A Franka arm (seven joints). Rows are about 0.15 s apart.
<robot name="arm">
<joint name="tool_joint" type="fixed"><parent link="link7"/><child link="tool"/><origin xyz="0 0 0.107" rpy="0 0 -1.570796"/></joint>
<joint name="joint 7" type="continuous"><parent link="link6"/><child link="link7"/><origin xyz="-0.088 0 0" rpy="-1.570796 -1.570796 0"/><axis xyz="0 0 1"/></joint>
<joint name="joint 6" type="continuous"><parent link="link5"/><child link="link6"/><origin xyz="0 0 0" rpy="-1.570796 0 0"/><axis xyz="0 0 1"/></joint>
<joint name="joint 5" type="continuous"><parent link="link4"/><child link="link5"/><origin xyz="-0.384 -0.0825 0" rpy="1.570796 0 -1.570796"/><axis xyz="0 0 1"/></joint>
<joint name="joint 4" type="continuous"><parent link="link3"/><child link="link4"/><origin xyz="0.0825 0 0" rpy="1.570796 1.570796 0"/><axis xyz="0 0 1"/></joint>
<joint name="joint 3" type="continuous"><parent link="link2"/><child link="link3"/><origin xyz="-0.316 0 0" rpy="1.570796 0 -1.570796"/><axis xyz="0 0 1"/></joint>
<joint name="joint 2" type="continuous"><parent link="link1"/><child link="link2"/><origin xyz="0 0 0" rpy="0 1.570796 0"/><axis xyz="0 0 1"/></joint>
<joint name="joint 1" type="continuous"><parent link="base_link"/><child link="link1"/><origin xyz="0 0 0.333" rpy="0 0 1.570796"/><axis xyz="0 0 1"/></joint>
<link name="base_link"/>
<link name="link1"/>
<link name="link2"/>
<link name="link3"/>
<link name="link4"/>
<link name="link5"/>
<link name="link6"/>
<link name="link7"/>
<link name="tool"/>
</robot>
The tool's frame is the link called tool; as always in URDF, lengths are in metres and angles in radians. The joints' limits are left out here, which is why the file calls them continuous.
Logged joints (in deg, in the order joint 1, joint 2, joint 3, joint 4, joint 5, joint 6, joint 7), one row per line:
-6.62, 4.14, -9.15, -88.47, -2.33, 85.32, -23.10
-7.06, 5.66, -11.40, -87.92, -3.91, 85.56, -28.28
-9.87, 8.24, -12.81, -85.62, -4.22, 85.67, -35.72
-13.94, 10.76, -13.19, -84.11, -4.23, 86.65, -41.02
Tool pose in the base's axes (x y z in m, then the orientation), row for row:
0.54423, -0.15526, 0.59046, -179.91, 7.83, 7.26
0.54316, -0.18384, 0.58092, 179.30, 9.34, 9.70
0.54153, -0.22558, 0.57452, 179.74, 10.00, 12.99
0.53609, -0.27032, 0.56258, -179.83, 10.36, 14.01
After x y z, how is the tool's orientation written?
As angles about the fixed x, y, z axes (roll, pitch, yaw), in degrees.
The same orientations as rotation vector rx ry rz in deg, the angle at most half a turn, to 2 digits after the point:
178.82, 11.33, -12.25
177.29, 15.13, -14.39
176.80, 20.16, -15.42
176.86, 21.71, -16.06

